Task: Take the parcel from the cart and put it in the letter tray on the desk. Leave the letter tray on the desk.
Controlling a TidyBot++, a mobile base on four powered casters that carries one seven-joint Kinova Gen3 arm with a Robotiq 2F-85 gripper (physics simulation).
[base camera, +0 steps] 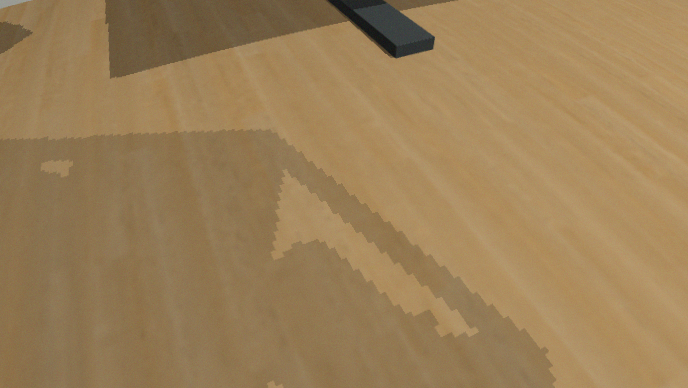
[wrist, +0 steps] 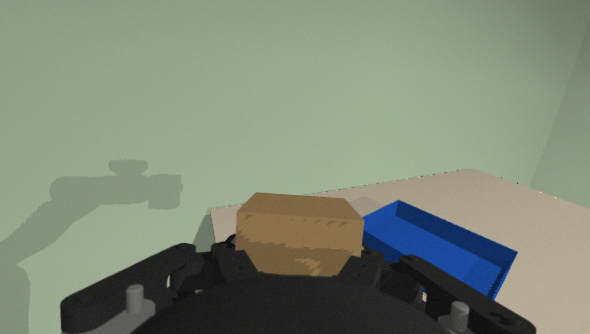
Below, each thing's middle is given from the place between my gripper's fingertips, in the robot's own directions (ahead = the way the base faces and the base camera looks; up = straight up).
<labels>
My hand is 3 cm past the cardboard parcel (wrist: 284,234). Also, from my hand: blue letter tray (wrist: 397,229): 39 cm ahead, 36 cm to the right, 29 cm below.
</labels>
